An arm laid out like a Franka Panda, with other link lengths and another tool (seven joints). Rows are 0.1 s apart.
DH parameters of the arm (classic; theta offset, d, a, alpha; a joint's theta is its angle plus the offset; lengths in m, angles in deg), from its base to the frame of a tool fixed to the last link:
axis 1: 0 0.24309 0 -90
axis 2: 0 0 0 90
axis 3: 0 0.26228 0.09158 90
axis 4: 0 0 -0.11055 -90
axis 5: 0 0.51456 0 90
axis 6: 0 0 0.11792 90
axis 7: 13 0.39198 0.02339 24.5
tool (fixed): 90 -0.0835 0 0
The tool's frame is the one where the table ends.
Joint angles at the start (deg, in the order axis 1, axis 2, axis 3, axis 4, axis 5, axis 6, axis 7):
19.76, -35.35, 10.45, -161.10, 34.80, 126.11, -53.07
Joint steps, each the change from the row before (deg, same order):
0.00, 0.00, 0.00, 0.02, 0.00, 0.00, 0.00
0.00, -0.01, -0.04, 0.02, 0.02, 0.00, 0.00
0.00, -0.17, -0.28, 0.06, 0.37, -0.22, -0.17
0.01, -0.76, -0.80, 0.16, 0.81, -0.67, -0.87
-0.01, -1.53, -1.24, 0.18, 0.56, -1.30, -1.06
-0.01, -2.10, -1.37, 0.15, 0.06, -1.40, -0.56
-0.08, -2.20, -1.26, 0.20, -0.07, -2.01, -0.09
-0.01, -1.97, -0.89, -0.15, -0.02, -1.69, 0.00
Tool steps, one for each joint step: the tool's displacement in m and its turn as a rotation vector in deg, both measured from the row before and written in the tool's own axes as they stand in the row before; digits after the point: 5 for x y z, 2 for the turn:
-0.00011, -0.00022, -0.00016, 0.01, 0.01, -0.02
-0.00006, -0.00030, -0.00042, 0.06, -0.02, 0.00
-0.00148, -0.00140, -0.00191, 0.40, -0.38, 0.00
-0.00545, -0.00516, -0.00743, 0.94, -0.85, -0.61
-0.00920, -0.00685, -0.01339, 1.08, -0.94, -1.06
-0.01125, -0.00809, -0.01792, 1.25, -0.53, -1.11
-0.01346, -0.00595, -0.01632, 0.96, -0.78, -0.71
-0.01164, -0.00238, -0.01027, 0.56, -0.71, -0.51

